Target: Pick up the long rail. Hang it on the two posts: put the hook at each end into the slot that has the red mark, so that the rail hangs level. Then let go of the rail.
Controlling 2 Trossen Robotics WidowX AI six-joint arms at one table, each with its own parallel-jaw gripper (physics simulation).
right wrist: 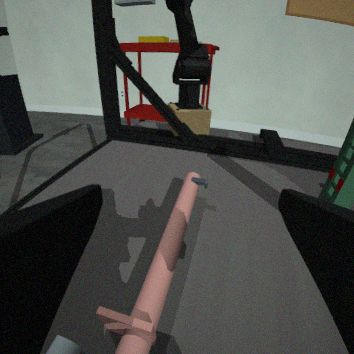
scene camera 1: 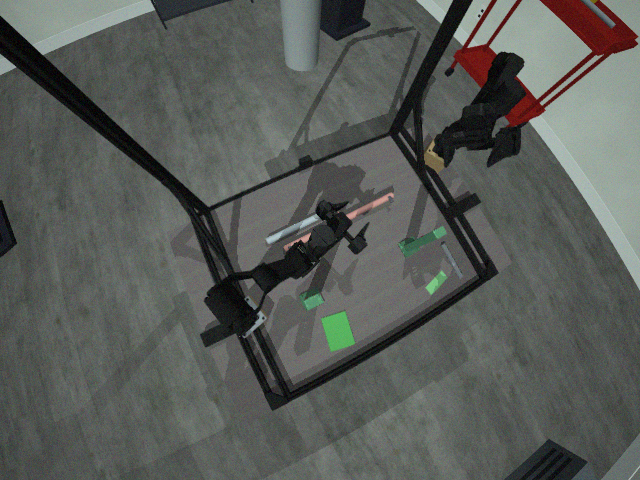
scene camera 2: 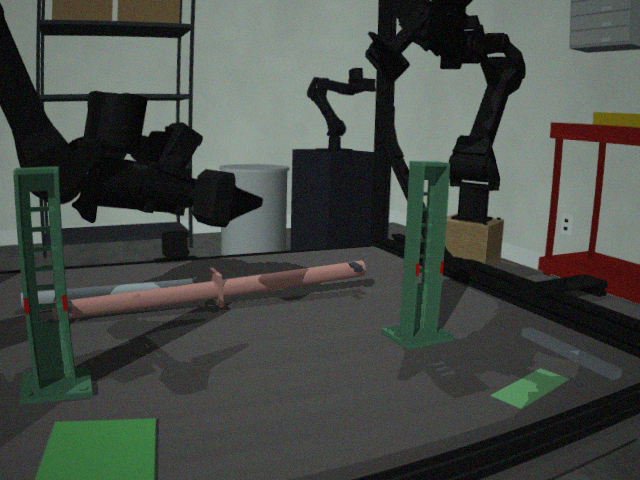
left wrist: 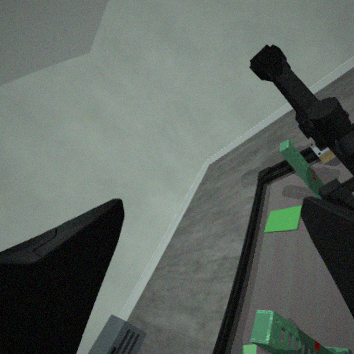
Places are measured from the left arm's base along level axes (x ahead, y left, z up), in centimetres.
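Pixels of known places: left gripper, between the fingertips: (scene camera 1: 465, 166) (scene camera 2: 392, 10) (left wrist: 213, 206); right gripper, between the fingertips: (right wrist: 192, 195) (scene camera 1: 358, 212) (scene camera 2: 242, 198); left arm's base, origin of its link: (right wrist: 187, 105) (scene camera 2: 472, 219).
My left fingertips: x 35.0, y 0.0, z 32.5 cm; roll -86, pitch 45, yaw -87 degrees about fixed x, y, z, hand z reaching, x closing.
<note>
Ahead of a thing's pixels: the offset from my left fingertips to its top centre. "pt": to the spot under its first point.
The long pink rail {dz -36.6, dx +13.2, dy -18.8 cm} (scene camera 1: 373, 204) (scene camera 2: 248, 285) (right wrist: 156, 280) lies on the table, with a crosspiece near its middle and a dark hook {pt dz -36.8, dx -3.5, dy -6.3 cm} (scene camera 2: 356, 267) (right wrist: 201, 182) at its far end. Two green slotted posts stand upright: the left one {dz -19.6, dx +42.9, dy -11.8 cm} (scene camera 1: 311, 299) (scene camera 2: 55, 248) and the right one {dz -19.6, dx +6.2, dy +9.0 cm} (scene camera 1: 426, 241) (scene camera 2: 412, 248), each with red marks {pt dz -32.1, dx +42.0, dy -9.7 cm} (scene camera 2: 64, 303) {pt dz -32.0, dx +8.4, dy +9.3 cm} (scene camera 2: 417, 269) partway up. My right gripper (scene camera 1: 357, 213) (scene camera 2: 231, 169) (right wrist: 192, 195) is open and empty above the rail. My left gripper (scene camera 1: 467, 164) (left wrist: 213, 206) is open and empty, raised outside the table's right edge in scene camera 1, away from the rail.
A pale grey rod {dz -38.7, dx +23.9, dy -30.7 cm} (scene camera 1: 292, 229) (scene camera 2: 131, 288) lies close beside the rail. A green square {pt dz -40.9, dx +46.7, dy +2.1 cm} (scene camera 1: 338, 330) (scene camera 2: 103, 444) (left wrist: 283, 219), a smaller green patch {pt dz -41.2, dx +12.4, dy +25.4 cm} (scene camera 1: 436, 283) (scene camera 2: 527, 388) and a thin grey bar {dz -40.2, dx +1.1, dy +27.0 cm} (scene camera 1: 451, 259) (scene camera 2: 573, 353) lie in front of the posts. Black beams edge the table.
</note>
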